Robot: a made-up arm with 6 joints. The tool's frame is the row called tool.
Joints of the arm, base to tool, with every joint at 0 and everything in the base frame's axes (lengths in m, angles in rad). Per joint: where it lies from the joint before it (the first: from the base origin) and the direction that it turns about. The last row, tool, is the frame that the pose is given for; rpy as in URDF.
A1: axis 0 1 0 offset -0.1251 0.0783 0.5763
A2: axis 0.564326 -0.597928 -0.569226 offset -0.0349 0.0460 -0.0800
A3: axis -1 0 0 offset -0.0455 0.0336 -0.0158
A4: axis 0 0 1 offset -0.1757 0.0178 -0.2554
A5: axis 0 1 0 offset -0.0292 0.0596 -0.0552
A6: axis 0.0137 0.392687 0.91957 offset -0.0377 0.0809 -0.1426
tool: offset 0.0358 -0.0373 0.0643 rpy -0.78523 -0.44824 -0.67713
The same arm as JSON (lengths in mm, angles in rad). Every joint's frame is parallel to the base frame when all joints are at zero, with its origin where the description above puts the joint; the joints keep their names.
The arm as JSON. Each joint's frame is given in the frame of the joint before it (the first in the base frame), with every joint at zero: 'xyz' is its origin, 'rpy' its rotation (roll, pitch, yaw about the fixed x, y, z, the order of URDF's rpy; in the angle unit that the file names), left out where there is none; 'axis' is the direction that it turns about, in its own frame. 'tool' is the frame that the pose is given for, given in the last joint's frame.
{"units": {"length": "mm", "angle": "rad"}, "joints": [{"name": "A1", "type": "revolute", "origin": {"xyz": [-125.1, 78.3, 576.3]}, "axis": [0.0, 1.0, 0.0]}, {"name": "A2", "type": "revolute", "origin": {"xyz": [-34.9, 46.0, -80.0]}, "axis": [0.564326, -0.597928, -0.569226]}, {"name": "A3", "type": "revolute", "origin": {"xyz": [-45.5, 33.6, -15.8]}, "axis": [-1.0, 0.0, 0.0]}, {"name": "A4", "type": "revolute", "origin": {"xyz": [-175.7, 17.8, -255.4]}, "axis": [0.0, 0.0, 1.0]}, {"name": "A5", "type": "revolute", "origin": {"xyz": [-29.2, 59.6, -55.2]}, "axis": [0.0, 1.0, 0.0]}, {"name": "A6", "type": "revolute", "origin": {"xyz": [-37.7, 80.9, -142.6]}, "axis": [0.0137, 0.392687, 0.91957]}], "tool": {"origin": {"xyz": [35.8, -37.3, 64.3], "rpy": [-0.7852, -0.4482, -0.6771]}}}
